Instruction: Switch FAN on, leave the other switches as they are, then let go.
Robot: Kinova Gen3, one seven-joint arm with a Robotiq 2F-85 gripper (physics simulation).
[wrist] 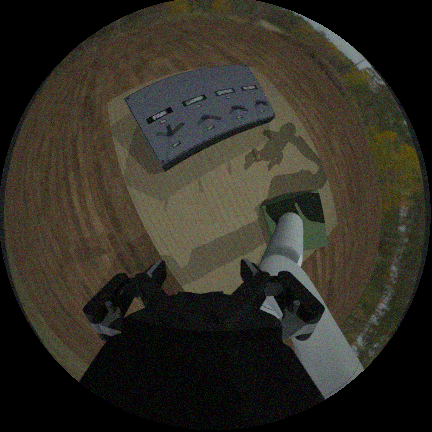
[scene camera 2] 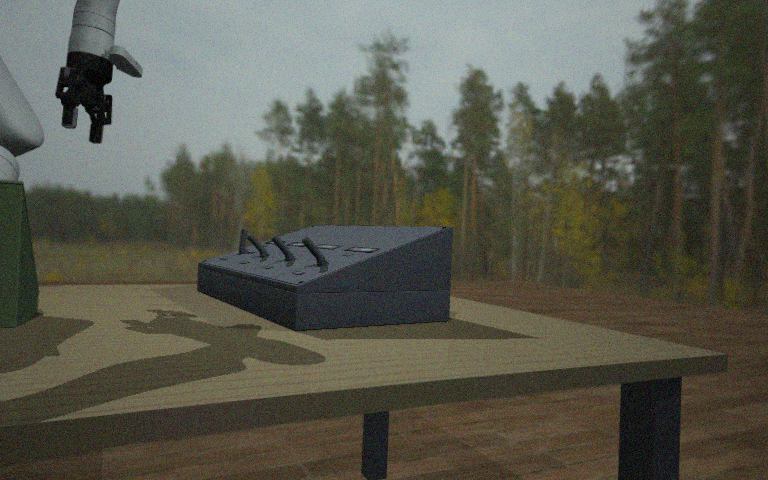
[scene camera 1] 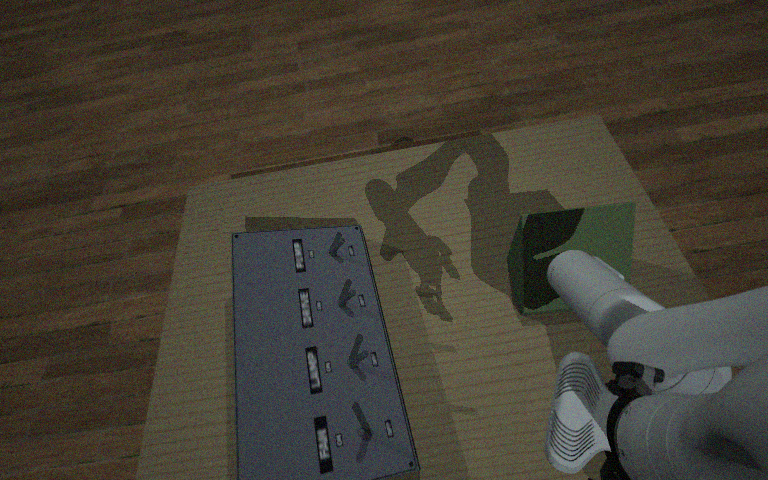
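Seen in the pictures: gripper, fingertip midpoint: (wrist: 202, 268) (scene camera 2: 82, 135); arm's base, origin of the base link: (wrist: 289, 224) (scene camera 1: 571, 272).
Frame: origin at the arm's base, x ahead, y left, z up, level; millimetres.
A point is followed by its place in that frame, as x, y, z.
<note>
The blue-grey sloped switch panel (scene camera 1: 263, 339) @(576, 124, 49) (scene camera 2: 373, 305) @(538, -133, -56) (wrist: 195, 80) @(566, 148, 47) stands on the table. The FAN lever (scene camera 1: 365, 433) @(387, 277, 41) (scene camera 2: 243, 241) @(392, 269, 22) (wrist: 171, 131) @(389, 269, 9) leans to its ON label, opposite to the others. The LAMP lever (scene camera 1: 353, 360) @(416, 158, 16) (scene camera 2: 256, 246) @(404, 151, 16), DRIVE lever (scene camera 1: 342, 300) @(443, 43, 16) (scene camera 2: 280, 247) @(429, 33, 19) and PUMP lever (scene camera 1: 334, 250) @(467, -72, 13) (scene camera 2: 314, 251) @(459, -84, 18) lean to their OFF side. My gripper (scene camera 2: 82, 131) @(97, 296, 209) (wrist: 202, 268) @(97, 296, 209) is open and empty, high above the table and well apart from the panel, on the robot base's side. In scene camera 1 the fingers are hidden.
The green pedestal (scene camera 1: 614, 237) @(-75, -45, 46) (scene camera 2: 16, 254) @(93, -82, 3) (wrist: 315, 237) @(-65, -59, 63) carries the robot arm at one side of the table (scene camera 1: 203, 209) @(868, -281, -86) (scene camera 2: 566, 350) @(725, -320, -86) (wrist: 220, 210) @(121, 195, -86). The arm (scene camera 1: 679, 333) @(12, 201, 268) fills the lower right of scene camera 1. Its shadow falls on the table beside the panel.
</note>
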